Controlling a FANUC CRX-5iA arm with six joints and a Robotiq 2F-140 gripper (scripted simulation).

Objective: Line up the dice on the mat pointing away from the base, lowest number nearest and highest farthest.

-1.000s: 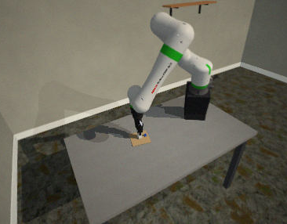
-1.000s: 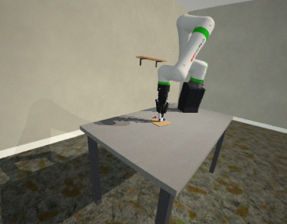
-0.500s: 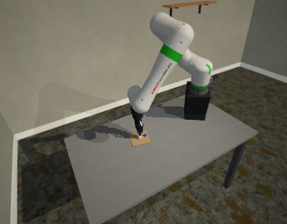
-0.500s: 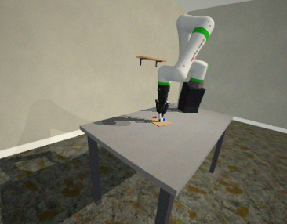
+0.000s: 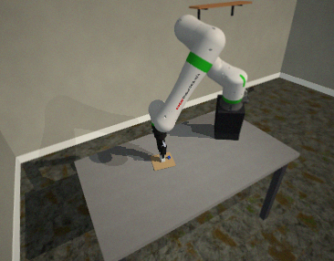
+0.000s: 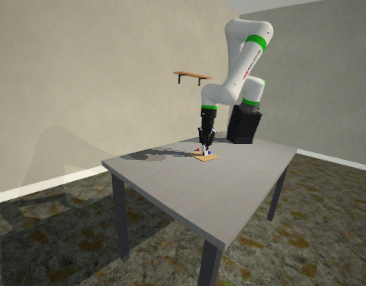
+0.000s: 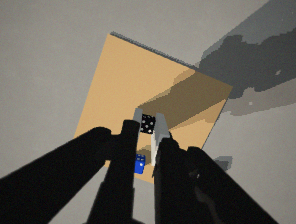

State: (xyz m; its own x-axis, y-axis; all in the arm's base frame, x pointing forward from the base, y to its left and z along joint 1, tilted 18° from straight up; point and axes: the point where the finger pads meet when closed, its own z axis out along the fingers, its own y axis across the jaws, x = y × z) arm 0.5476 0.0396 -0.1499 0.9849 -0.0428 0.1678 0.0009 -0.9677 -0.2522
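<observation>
Right now my hand is 30 mm above the black die. From my hand the other things lie so: blue die (50 mm behind, 30 mm below); then red die (90 mm to the right, 40 mm behind, 30 mm below); then tan mat (40 mm below).
</observation>
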